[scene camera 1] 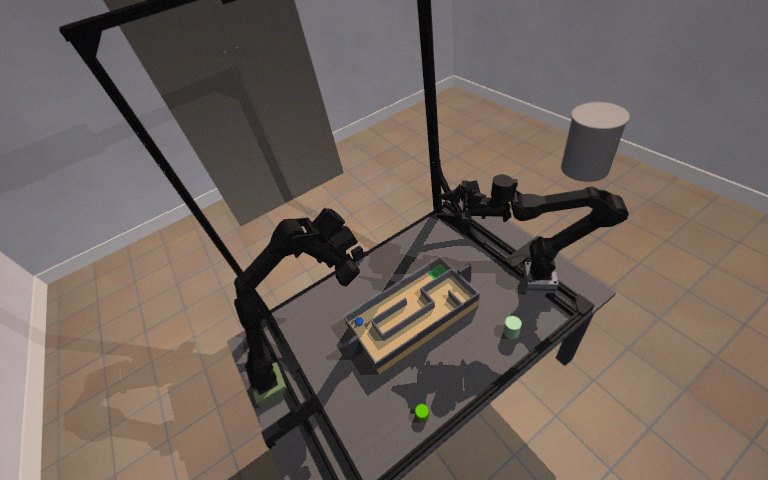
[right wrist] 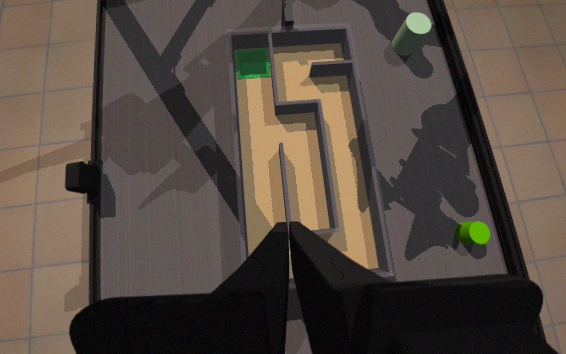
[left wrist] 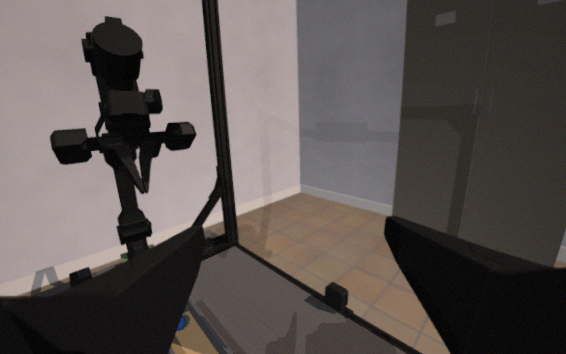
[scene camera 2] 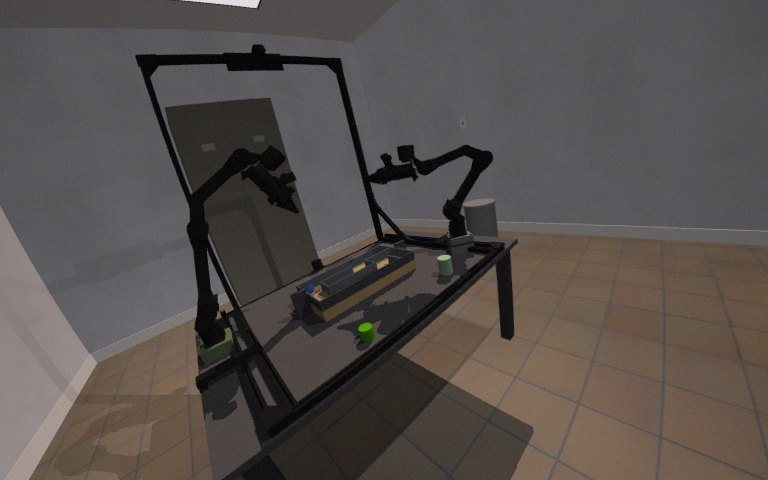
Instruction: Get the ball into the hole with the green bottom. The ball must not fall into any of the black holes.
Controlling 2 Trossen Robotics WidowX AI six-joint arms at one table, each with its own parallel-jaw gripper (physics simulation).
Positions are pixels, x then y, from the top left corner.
my left gripper: open, holds nothing
my right gripper: shut, holds nothing
a pale green cylinder [right wrist: 415, 27]: on the table
